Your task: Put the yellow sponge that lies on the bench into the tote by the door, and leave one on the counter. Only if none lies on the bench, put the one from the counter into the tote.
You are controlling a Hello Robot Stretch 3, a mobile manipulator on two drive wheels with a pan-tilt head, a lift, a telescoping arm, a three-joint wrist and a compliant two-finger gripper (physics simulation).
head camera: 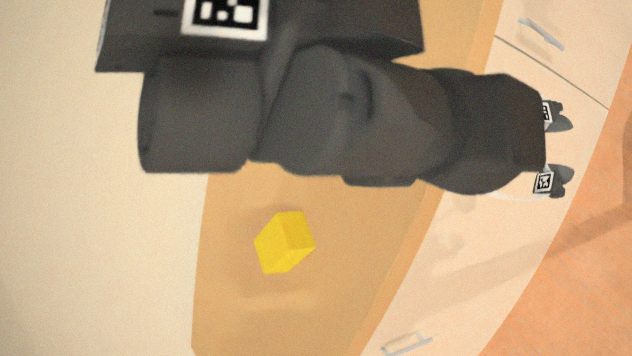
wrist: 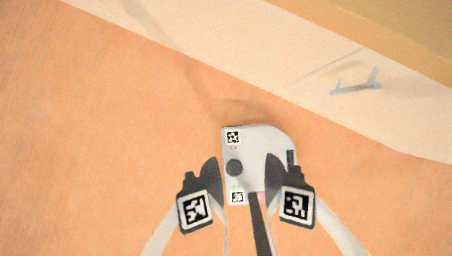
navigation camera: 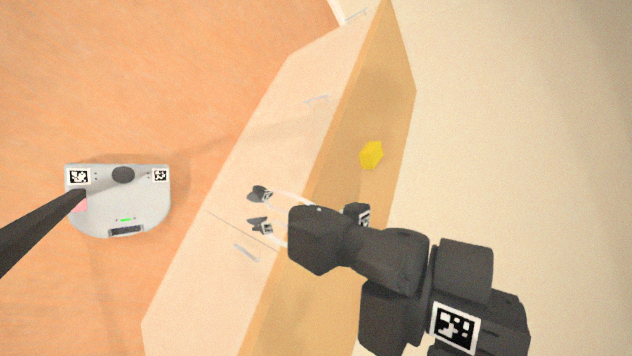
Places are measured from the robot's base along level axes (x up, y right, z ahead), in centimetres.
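Pixels of known places: gripper, fingertip midpoint: (head camera: 561,150) (wrist: 242,173) (navigation camera: 252,206); robot's base, link origin: (wrist: 234,159) (navigation camera: 123,173).
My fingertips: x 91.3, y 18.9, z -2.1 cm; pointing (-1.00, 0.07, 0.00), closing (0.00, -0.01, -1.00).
Observation:
Ahead of a thing's pixels: the offset from my fingertips to its top centre. "spot": to the spot under its first point. Level surfaces: height alone.
A yellow sponge @(dy +47.2, dx +4.2, dz +13.1 cm) (head camera: 285,242) (navigation camera: 371,155) lies on the wooden top of the counter @(dx -0.3 cm) (head camera: 325,310) (navigation camera: 382,100) (wrist: 410,20), near the wall side. My gripper (head camera: 562,149) (navigation camera: 256,209) (wrist: 242,173) is open, its two fingers apart with no object between them. The wrist extends across the counter top, and the fingers show over the pale cabinet front in the head and navigation views. The sponge lies off to one side of the wrist, apart from the fingers. The bench and the tote do not show in the current views.
The pale cabinet front (head camera: 475,250) (navigation camera: 280,115) has protruding handles @(spot: dy +6.8, dx -15.1, dz -17.3 cm) (head camera: 542,34) (navigation camera: 316,99) (wrist: 356,89). My grey wheeled base (navigation camera: 125,200) (wrist: 260,142) stands on the orange floor @(dx -91.3 cm) (navigation camera: 125,90) (wrist: 100,125) in front of it. A pale wall (head camera: 90,225) (navigation camera: 515,125) borders the counter's back.

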